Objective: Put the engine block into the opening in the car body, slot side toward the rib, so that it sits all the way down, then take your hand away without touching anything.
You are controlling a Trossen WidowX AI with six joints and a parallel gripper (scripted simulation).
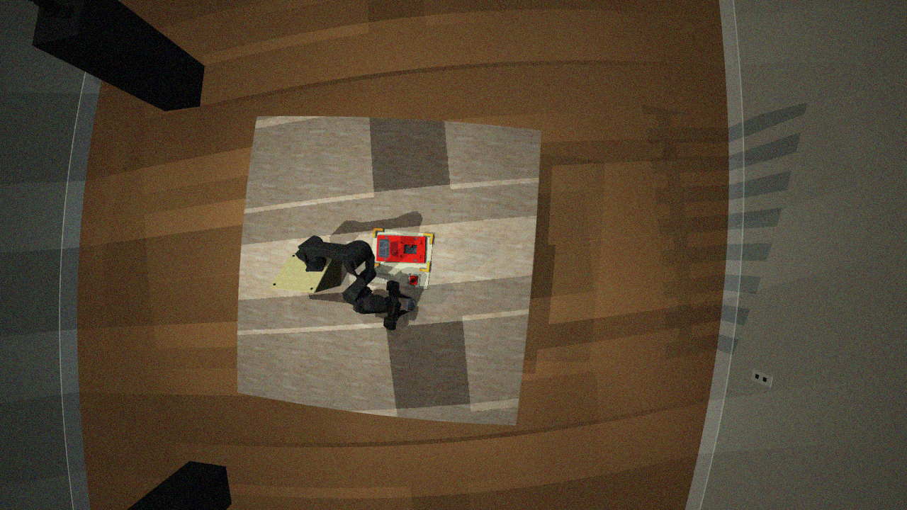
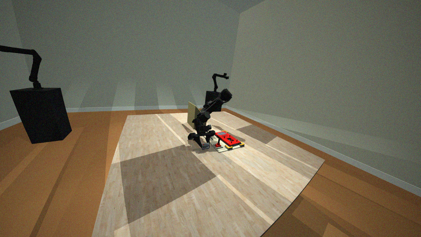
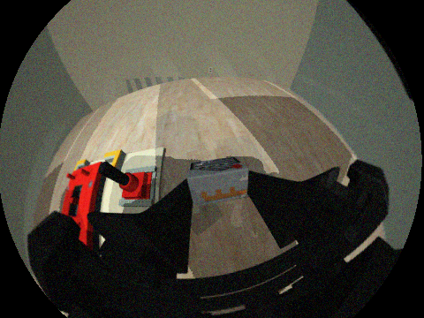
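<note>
Right now my gripper tip is right at the engine block.
</note>
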